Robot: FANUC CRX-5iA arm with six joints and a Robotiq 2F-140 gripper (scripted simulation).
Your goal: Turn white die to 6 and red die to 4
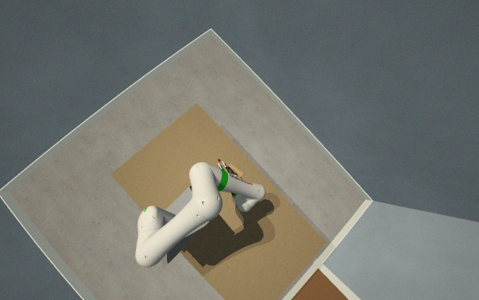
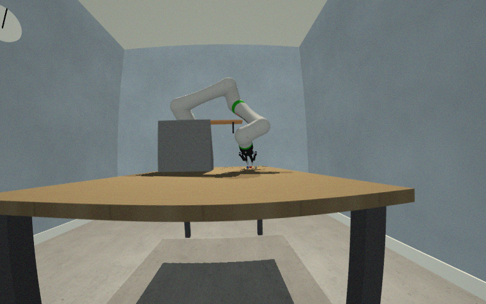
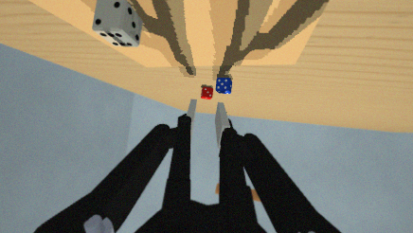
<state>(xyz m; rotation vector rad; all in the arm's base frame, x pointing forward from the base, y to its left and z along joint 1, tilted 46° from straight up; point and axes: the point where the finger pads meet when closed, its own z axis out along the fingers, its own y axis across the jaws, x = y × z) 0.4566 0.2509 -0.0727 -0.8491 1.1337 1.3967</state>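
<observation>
Right now my hand is 4 cm above the blue die, 2 cm past it and 1 cm to the right of it. The rest, counted from my hand: white die 11 cm to the right, 4 cm below, 4 cm ahead; red die 6 cm to the left, 4 cm below, 1 cm ahead; tan mat 11 cm to the right, 5 cm below, 1 cm ahead.
</observation>
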